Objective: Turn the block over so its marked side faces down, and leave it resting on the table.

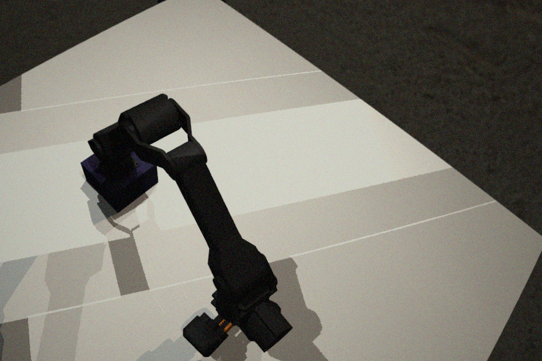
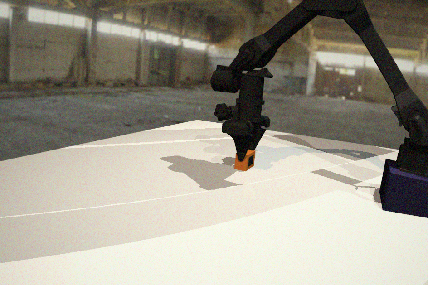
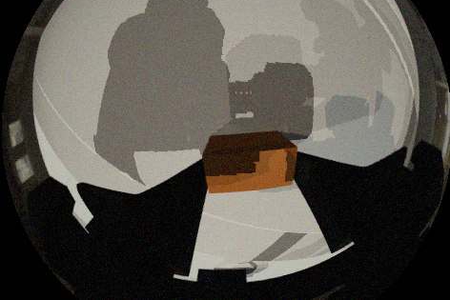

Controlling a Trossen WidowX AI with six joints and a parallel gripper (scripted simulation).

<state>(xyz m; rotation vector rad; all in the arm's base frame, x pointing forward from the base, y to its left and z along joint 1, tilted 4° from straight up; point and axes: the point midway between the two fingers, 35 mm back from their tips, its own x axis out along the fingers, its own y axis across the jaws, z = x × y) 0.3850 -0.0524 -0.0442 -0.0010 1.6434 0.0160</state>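
Now: gripper tip 10 mm past the orange block.
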